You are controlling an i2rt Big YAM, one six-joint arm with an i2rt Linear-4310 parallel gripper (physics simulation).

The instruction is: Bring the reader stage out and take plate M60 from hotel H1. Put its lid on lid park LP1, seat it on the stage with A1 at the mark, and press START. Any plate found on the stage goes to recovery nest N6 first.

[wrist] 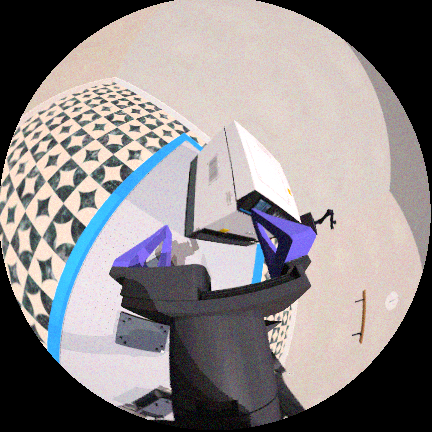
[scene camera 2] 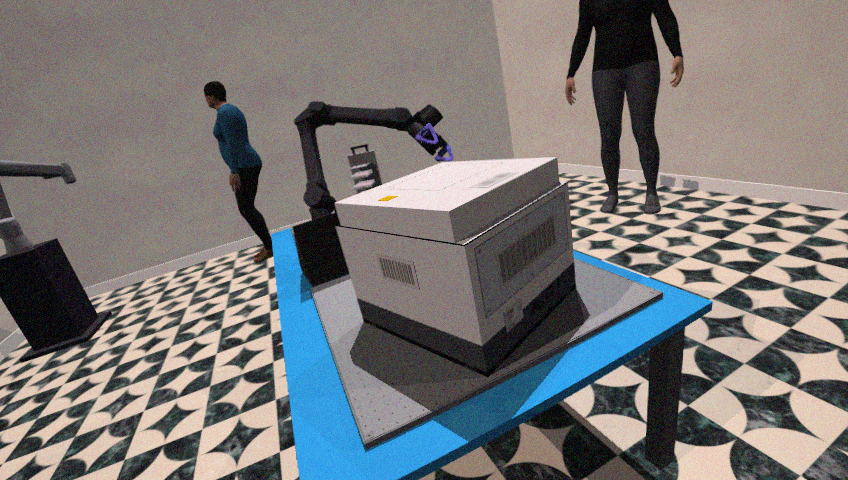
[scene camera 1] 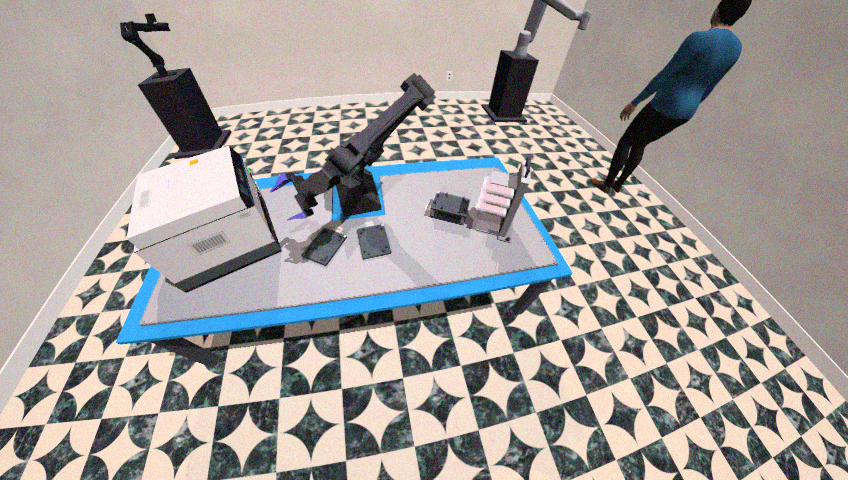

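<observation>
The white reader stands at one end of the table. Its dark front panel with a screen faces the arm; no stage shows outside it. My gripper is open and empty, raised in front of the reader and apart from it. The hotel stands at the other end and holds several pale, pinkish plates. Two dark flat holders lie near the arm's base; their labels and the plates' labels are too small to read.
A dark raised block stands beside the hotel. The arm's base is at the table's rear edge. The blue table rim surrounds the grey board. A person in blue and one in black stand away from the table.
</observation>
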